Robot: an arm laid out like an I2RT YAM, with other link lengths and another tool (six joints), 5 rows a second.
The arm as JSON. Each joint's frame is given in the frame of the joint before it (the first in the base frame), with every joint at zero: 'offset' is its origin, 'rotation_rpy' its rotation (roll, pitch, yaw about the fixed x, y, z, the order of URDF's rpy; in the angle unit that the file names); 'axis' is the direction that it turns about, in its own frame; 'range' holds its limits. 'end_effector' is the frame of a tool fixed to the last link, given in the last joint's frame.
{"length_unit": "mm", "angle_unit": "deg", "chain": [
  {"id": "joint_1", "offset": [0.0, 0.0, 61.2], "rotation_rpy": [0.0, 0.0, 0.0], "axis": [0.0, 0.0, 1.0], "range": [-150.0, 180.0]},
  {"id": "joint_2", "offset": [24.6, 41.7, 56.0], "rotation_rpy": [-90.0, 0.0, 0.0], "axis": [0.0, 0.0, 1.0], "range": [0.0, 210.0]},
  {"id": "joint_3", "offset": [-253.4, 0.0, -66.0], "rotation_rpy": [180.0, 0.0, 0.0], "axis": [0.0, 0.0, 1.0], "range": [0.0, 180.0]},
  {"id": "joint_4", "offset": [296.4, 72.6, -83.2], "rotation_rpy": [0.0, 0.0, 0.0], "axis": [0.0, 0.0, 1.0], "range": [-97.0, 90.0]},
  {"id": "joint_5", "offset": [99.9, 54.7, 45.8], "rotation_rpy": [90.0, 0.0, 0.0], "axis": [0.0, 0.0, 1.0], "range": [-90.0, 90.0]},
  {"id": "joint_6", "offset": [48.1, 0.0, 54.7], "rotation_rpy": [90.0, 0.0, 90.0], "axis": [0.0, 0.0, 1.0], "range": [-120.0, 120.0]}
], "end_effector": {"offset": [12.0, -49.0, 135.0], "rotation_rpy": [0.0, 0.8, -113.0]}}
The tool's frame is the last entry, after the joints.
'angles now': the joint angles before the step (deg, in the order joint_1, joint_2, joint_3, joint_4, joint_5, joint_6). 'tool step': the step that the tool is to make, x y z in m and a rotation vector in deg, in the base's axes. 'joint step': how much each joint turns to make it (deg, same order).
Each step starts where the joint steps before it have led.
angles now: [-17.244, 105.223, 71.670, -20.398, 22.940, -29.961]
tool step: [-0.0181, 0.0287, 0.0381, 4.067, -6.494, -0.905]
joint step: [1.894, -10.148, -6.217, -1.083, -2.846, 6.128]
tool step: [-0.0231, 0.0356, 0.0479, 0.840, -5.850, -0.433]
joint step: [3.986, -11.555, -5.387, -2.466, 1.239, 5.088]
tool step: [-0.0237, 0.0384, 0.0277, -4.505, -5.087, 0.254]
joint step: [6.519, -10.064, -8.067, 2.862, 7.072, 1.953]
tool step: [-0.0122, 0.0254, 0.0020, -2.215, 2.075, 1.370]
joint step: [4.295, -2.513, -0.686, -3.998, 3.711, 0.400]
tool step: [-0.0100, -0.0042, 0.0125, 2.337, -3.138, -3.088]
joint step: [0.109, -2.488, -0.293, -1.571, 0.630, 4.651]
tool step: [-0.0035, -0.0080, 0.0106, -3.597, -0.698, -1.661]
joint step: [0.054, -0.821, -0.560, 1.459, 3.710, -1.752]
